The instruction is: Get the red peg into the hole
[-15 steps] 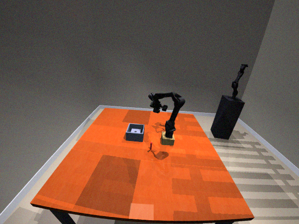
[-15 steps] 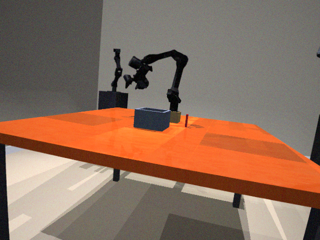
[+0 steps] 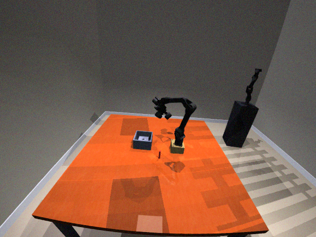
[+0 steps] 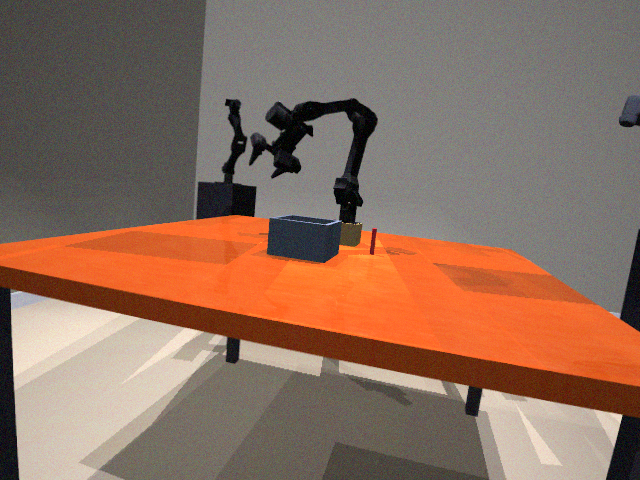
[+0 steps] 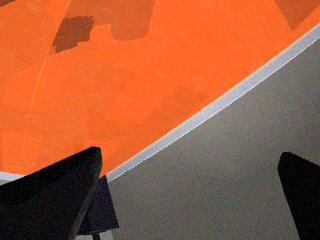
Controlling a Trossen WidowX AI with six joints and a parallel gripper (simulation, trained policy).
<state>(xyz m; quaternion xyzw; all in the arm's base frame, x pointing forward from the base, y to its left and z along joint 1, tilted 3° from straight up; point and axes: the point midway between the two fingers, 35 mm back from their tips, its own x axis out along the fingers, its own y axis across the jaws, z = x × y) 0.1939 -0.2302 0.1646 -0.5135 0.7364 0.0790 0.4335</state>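
Right now my gripper tip is 4 cm past the red peg, 40 cm to the right of it and 18 cm above it. The rest, counted from my gripper tip: pale plate: 14 cm ahead, 25 cm to the left, 17 cm below; then blue-grey box: 14 cm ahead, 25 cm to the left, 19 cm below.
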